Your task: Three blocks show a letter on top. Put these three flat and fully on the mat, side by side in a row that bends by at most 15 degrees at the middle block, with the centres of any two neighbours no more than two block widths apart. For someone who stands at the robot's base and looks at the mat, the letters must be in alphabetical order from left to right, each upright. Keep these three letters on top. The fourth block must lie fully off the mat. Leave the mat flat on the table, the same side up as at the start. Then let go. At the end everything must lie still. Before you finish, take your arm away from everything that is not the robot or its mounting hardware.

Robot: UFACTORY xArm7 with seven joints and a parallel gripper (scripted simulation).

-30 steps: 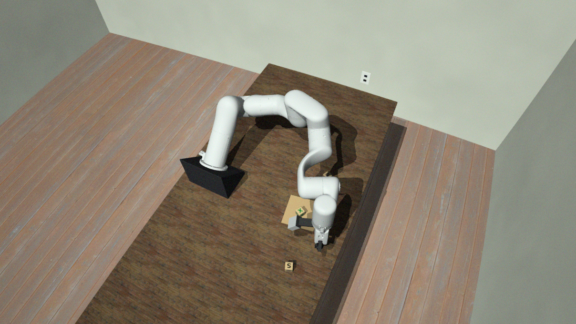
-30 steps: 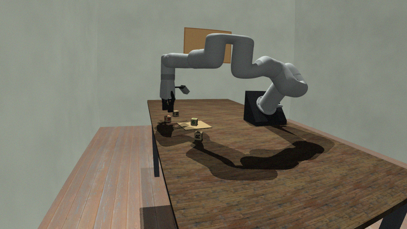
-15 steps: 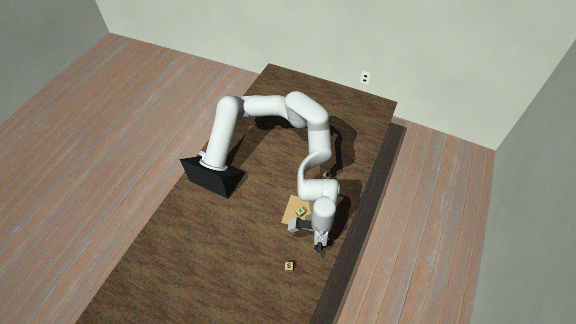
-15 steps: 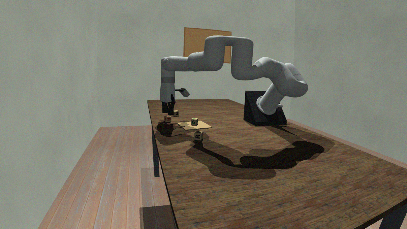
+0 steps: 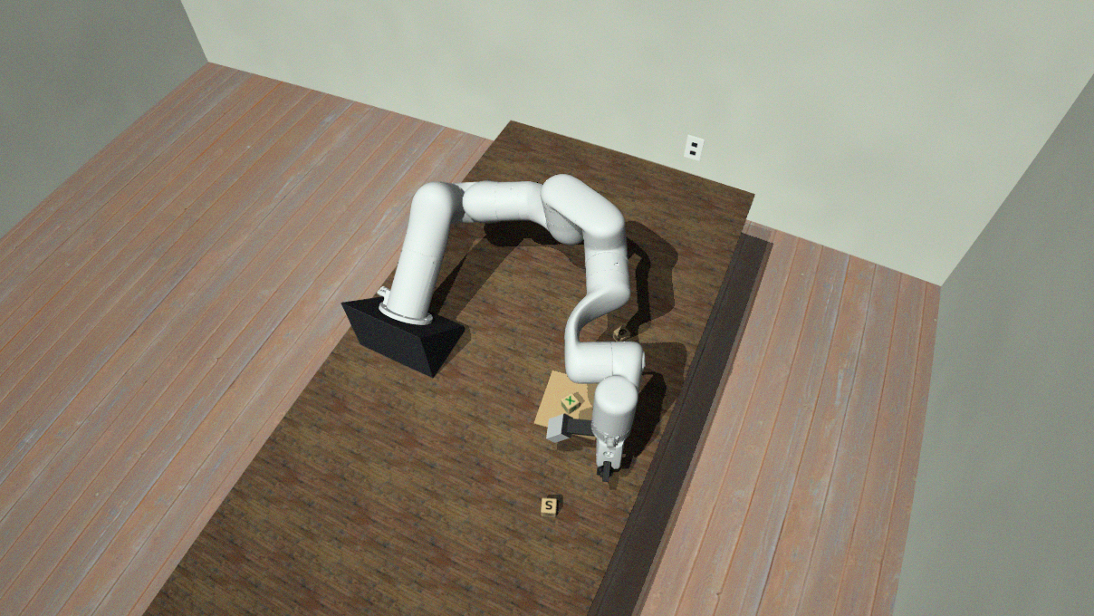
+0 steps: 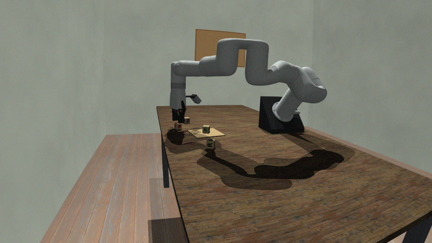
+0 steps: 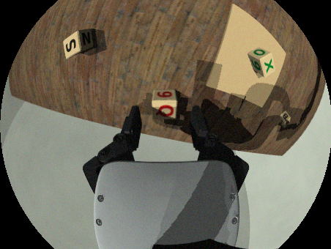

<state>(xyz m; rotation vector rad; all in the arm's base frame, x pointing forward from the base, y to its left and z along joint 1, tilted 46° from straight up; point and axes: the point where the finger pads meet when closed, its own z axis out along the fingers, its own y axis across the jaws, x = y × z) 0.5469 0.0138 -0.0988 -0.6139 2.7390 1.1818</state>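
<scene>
The red-marked block is 40 mm below my hand. From my hand the other things lie so: S block 50 mm behind, 140 mm to the right, 40 mm below; tan mat 130 mm behind, 90 mm to the left, 50 mm below.
</scene>
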